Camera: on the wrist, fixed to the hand. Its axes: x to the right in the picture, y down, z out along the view.
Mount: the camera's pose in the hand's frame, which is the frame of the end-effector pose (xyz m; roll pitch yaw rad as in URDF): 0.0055 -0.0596 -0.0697 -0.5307 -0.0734 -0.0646
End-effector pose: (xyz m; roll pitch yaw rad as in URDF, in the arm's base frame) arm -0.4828 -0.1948 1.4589 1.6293 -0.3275 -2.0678
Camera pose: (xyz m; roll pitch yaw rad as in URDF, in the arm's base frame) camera -0.4296 -0.2499 1.4082 1.1170 -0.2581 -2.1397
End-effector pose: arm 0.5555 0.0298 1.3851 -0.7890 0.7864 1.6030
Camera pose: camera 0.6469 0.0318 1.3764 -1.3162 0.6889 1.6117
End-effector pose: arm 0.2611 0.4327 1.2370 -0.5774 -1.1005 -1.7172
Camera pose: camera 0.1703 0.4203 1.2302 -1.0757 -1.1970 -1.7553
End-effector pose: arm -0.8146 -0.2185 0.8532 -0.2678 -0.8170 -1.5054
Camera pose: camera -0.8877 -0.2646 0.8220 -0.7485 -0.9038 -1.5744
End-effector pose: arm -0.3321 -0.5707 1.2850 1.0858 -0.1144 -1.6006
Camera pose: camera -0.2987 -0.5869 1.2010 0.5625 -0.0911 -1.6960
